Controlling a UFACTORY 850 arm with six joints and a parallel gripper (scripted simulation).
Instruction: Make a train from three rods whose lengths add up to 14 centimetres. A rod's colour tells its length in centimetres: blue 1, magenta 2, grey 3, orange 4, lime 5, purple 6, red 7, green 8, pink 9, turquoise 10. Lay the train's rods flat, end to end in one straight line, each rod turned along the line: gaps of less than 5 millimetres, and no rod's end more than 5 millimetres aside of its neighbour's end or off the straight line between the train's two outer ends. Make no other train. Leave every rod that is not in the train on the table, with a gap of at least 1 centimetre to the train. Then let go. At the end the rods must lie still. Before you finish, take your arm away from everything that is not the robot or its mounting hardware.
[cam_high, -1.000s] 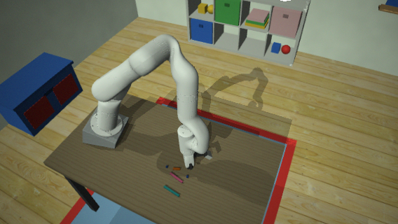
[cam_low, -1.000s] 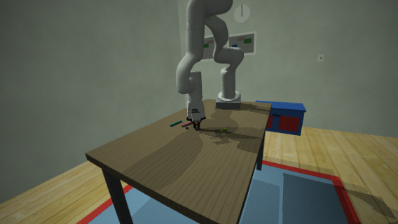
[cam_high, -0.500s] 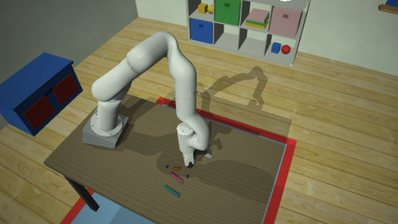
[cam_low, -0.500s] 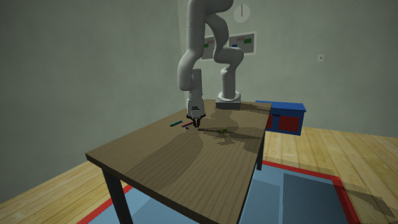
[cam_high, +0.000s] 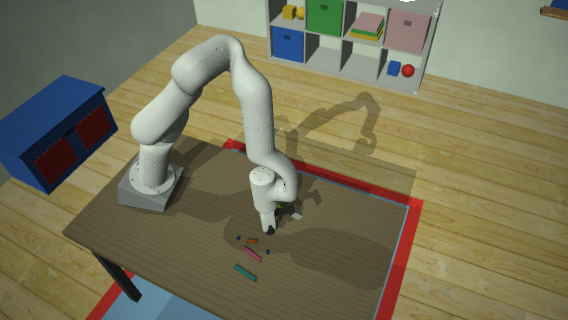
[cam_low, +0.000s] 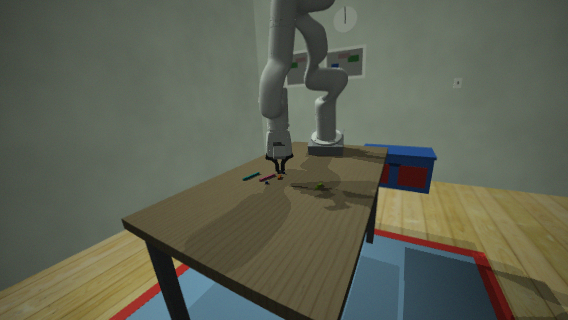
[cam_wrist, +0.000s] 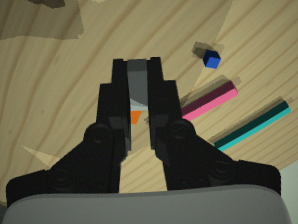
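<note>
The orange rod is 7 cm behind my hand, 3 cm to the right of it and 7 cm below it. From my hand the other things lie so: pink rod: 5 cm behind, 9 cm to the right, 7 cm below; grey rod: 2 cm below; lime rod: 1 cm behind, 16 cm to the left, 7 cm below.
</note>
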